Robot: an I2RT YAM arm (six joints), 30 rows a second.
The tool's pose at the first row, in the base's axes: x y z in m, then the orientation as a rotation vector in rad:
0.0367, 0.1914, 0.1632, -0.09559, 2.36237, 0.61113
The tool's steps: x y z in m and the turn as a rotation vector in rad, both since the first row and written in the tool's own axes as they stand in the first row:
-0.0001, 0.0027, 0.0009, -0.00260, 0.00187, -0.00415
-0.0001, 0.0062, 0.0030, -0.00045, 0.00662, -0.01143
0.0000, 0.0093, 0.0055, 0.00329, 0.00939, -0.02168
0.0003, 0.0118, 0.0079, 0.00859, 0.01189, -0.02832
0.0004, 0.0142, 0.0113, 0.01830, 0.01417, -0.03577
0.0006, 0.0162, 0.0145, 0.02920, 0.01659, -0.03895
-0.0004, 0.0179, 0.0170, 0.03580, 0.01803, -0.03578
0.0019, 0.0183, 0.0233, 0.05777, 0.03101, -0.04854
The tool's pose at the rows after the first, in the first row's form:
0.0367, 0.1942, 0.1638, -0.10224, 2.36267, 0.61238
0.0372, 0.1982, 0.1638, -0.11140, 2.36651, 0.60673
0.0379, 0.2021, 0.1633, -0.12269, 2.36828, 0.59758
0.0386, 0.2055, 0.1626, -0.12896, 2.37088, 0.58828
0.0400, 0.2091, 0.1613, -0.13412, 2.37429, 0.57332
0.0413, 0.2124, 0.1598, -0.13379, 2.37896, 0.55899
0.0432, 0.2149, 0.1595, -0.12759, 2.38275, 0.55275
0.0452, 0.2184, 0.1541, -0.13708, 2.39837, 0.52123

